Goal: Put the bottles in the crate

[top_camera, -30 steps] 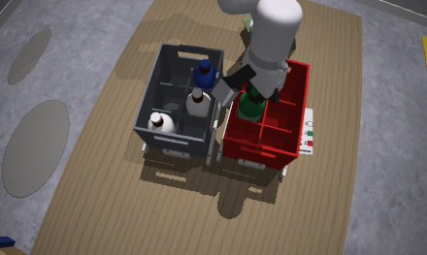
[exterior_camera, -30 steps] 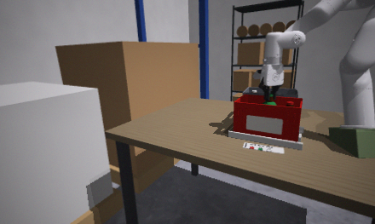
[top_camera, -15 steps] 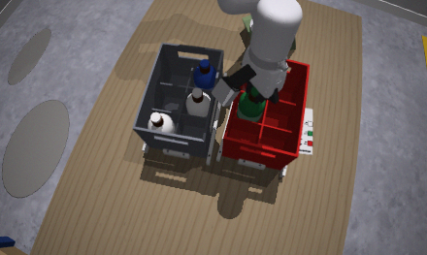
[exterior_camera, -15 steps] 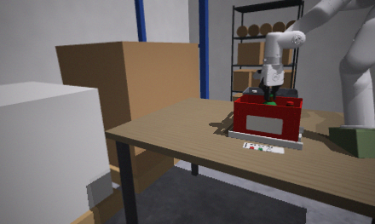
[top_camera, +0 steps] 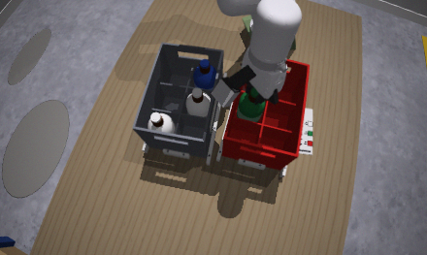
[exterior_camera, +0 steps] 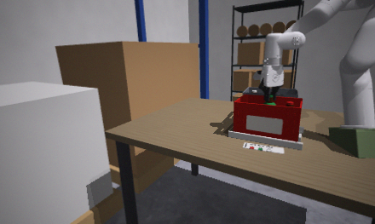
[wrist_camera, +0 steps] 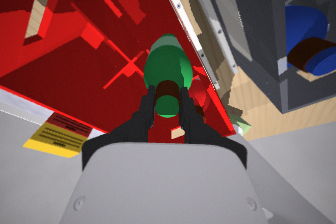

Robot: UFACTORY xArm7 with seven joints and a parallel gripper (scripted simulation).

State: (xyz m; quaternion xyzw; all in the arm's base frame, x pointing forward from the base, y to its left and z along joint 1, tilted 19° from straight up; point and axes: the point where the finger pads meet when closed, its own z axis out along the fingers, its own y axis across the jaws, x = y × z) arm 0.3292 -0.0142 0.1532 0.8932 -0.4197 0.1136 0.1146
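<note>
Right now my hand is 70 mm above the green bottle. Round my hand: red-label bottle: 100 mm below, 90 mm behind, 10 mm to the left; red crate: 100 mm below, 40 mm to the left, 10 mm ahead; blue-label bottle: 140 mm to the right, 100 mm below, 100 mm behind.
</note>
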